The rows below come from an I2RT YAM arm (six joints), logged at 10 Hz.
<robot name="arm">
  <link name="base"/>
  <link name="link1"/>
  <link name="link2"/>
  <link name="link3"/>
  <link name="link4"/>
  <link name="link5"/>
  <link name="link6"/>
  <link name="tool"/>
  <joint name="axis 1" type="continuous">
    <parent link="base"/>
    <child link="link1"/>
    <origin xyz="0 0 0.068"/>
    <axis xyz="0 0 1"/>
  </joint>
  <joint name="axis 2" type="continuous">
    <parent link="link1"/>
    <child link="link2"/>
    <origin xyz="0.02 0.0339 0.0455"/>
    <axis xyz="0 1 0"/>
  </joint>
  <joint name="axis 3" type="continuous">
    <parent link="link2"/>
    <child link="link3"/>
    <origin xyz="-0.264 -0.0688 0"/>
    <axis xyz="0 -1 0"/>
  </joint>
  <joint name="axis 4" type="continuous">
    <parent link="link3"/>
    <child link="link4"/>
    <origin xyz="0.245 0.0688 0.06"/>
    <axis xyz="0 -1 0"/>
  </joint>
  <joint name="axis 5" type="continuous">
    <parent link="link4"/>
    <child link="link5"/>
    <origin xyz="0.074 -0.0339 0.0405"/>
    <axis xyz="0 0 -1"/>
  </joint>
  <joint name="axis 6" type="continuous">
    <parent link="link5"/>
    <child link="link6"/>
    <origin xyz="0.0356 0 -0.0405"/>
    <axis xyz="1 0 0"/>
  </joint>
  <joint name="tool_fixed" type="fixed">
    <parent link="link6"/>
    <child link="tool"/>
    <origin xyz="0 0 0" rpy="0 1.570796 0"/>
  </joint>
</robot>
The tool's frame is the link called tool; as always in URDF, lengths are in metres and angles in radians. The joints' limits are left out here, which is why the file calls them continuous.
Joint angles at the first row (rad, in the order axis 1, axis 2, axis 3, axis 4, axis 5, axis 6):
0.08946, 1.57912, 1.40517, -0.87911, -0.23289, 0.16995
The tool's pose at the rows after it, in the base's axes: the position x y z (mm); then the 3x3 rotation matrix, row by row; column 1 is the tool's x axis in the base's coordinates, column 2 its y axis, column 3 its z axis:
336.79 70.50 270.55; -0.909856 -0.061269 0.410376; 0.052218 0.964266 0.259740; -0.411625 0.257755 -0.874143
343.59 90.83 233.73; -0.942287 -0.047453 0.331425; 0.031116 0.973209 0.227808; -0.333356 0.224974 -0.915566
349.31 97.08 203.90; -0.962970 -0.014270 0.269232; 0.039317 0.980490 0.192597; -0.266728 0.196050 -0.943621
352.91 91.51 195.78; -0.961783 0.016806 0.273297; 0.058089 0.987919 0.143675; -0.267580 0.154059 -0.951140
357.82 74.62 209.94; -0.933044 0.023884 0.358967; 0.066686 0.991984 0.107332; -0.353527 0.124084 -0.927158
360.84 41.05 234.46; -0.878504 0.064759 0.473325; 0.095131 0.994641 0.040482; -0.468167 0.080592 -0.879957
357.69 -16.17 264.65; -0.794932 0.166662 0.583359; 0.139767 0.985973 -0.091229; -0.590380 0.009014 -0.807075
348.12 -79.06 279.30; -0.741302 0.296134 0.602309; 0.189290 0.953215 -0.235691; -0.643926 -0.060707 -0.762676
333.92 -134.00 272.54; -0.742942 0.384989 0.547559; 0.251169 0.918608 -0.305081; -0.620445 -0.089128 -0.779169
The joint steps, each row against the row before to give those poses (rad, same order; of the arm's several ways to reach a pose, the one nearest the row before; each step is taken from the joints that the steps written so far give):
0.09842, 0.07476, -0.02785, 0.06179, 0.05341, 0.05684
0.05645, 0.08658, -0.03207, 0.03205, 0.03814, 0.03700
0.01526, 0.07477, -0.01791, 0.01944, 0.02403, 0.02746
-0.01297, 0.01910, -0.00686, 0.01452, 0.04464, 0.00497
-0.04424, -0.03664, 0.00038, 0.04004, 0.03968, -0.04043
-0.08774, -0.06484, -0.00002, 0.04733, 0.04692, -0.05951
-0.15298, -0.07669, 0.00268, 0.05414, 0.05493, -0.08660
-0.17470, -0.02899, 0.00838, 0.03129, 0.03434, -0.08125
-0.16023, 0.01946, 0.00076, -0.00532, -0.01870, -0.06562

